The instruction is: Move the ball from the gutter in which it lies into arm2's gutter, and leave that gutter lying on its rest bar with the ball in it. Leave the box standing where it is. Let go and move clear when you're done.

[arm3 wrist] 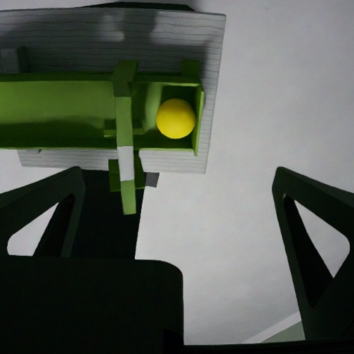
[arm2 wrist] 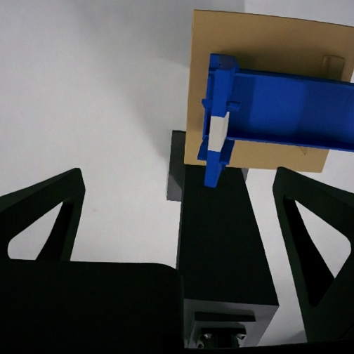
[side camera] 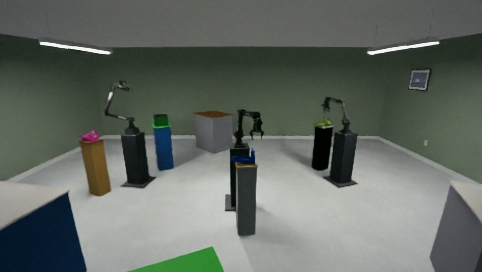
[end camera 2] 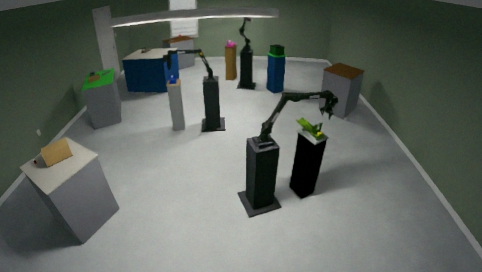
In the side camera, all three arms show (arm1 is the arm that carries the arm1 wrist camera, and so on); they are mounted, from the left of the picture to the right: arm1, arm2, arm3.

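Observation:
The yellow ball (arm3 wrist: 176, 118) (end camera 2: 319, 133) lies in the green gutter (arm3 wrist: 55, 102) (side camera: 324, 123), near its closed right end in the arm3 wrist view. Arm3's gripper (arm3 wrist: 178, 170) (side camera: 326, 109) is open above and beside that gutter, touching nothing. The blue gutter (arm2 wrist: 295, 102) (end camera 2: 173, 79) (side camera: 242, 159), with an upright handle with a white band, lies on a tan-topped pedestal. Arm2's gripper (arm2 wrist: 179, 172) (side camera: 257, 136) is open and empty, apart from it. A dark green box (end camera 2: 277, 49) (side camera: 160, 120) stands on a blue pedestal. Arm1's gripper (side camera: 130, 89) is raised; its fingers are too small to tell.
A pink object (end camera 2: 230, 43) (side camera: 90, 135) sits on a brown pedestal (end camera 2: 230, 64) (side camera: 96, 167). A grey block with a brown top (end camera 2: 343, 90) (side camera: 213, 132) stands at the back in the side camera. A tan block (end camera 2: 57, 152) rests on a pale-topped block at the left in the end camera.

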